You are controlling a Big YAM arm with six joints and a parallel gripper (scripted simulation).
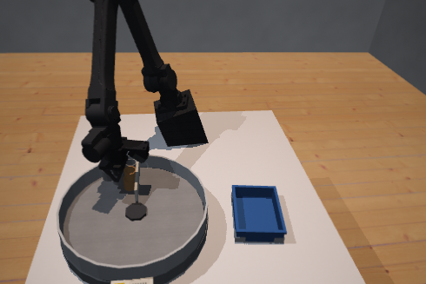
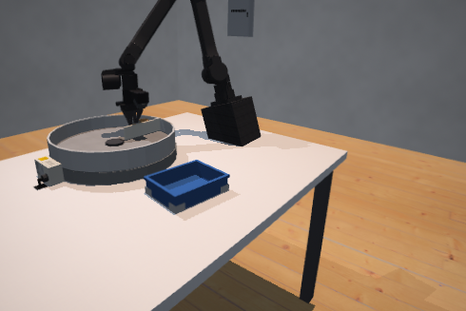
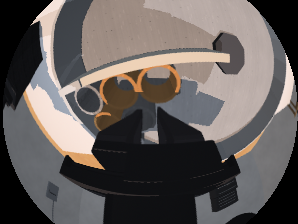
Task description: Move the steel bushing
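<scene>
Right now my hand is 450 mm to the right of the blue crate, 60 mm short of it and 60 mm above it. Also, from my hand: grey round turntable: 110 mm ahead, 80 mm to the left, 30 mm below.
</scene>
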